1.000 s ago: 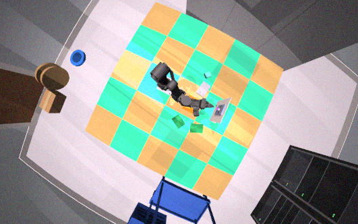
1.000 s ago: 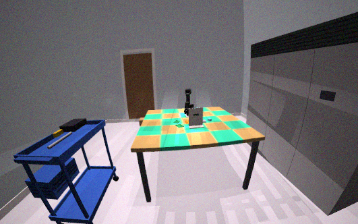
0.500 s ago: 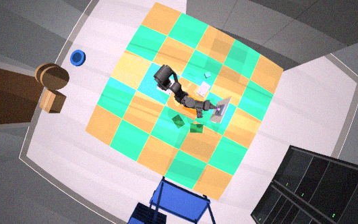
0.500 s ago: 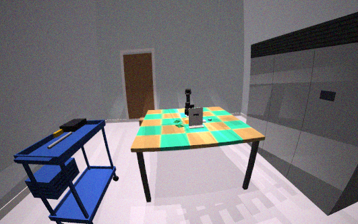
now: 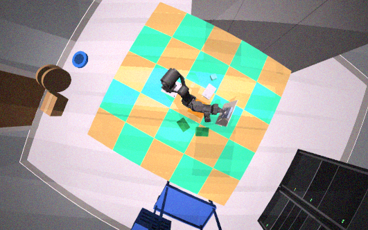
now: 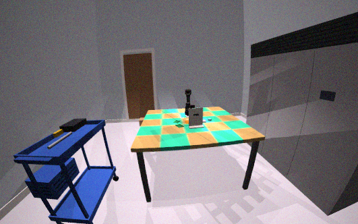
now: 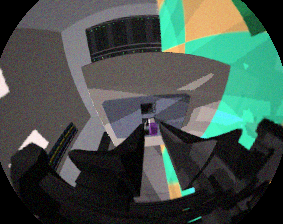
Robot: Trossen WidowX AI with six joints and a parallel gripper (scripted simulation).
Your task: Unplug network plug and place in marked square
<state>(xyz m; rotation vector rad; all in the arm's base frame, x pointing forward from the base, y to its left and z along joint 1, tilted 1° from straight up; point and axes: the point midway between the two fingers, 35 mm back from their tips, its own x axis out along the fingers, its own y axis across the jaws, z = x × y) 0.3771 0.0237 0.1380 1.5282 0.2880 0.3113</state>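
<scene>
My gripper tip is 1 cm short of the network plug. The rest, counted from my gripper tip: grey upright panel: 4 cm below, 3 cm ahead.
</scene>
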